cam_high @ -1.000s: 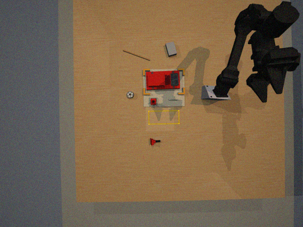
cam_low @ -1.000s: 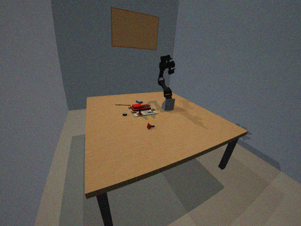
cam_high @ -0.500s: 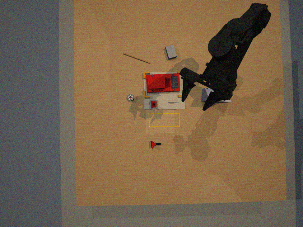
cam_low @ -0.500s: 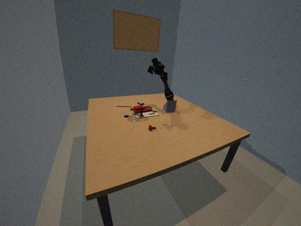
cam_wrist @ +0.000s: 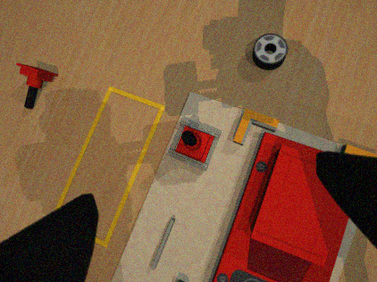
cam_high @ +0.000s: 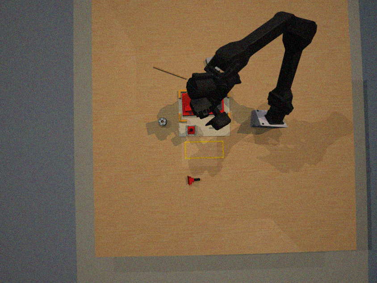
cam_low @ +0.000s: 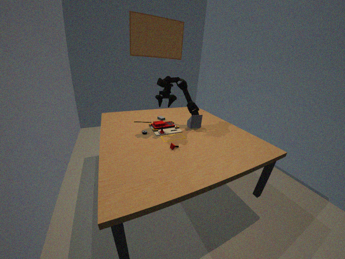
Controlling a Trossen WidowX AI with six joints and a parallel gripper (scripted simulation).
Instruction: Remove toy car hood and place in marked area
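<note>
Right now the flat red hood is 10 mm ahead of my gripper tip, 80 mm to the right of it and 180 mm below it. Round my gripper tip: pale fixture plate (30 mm behind, 50 mm to the right, 210 mm below); thin rod (130 mm ahead, 240 mm to the right, 220 mm below).
</note>
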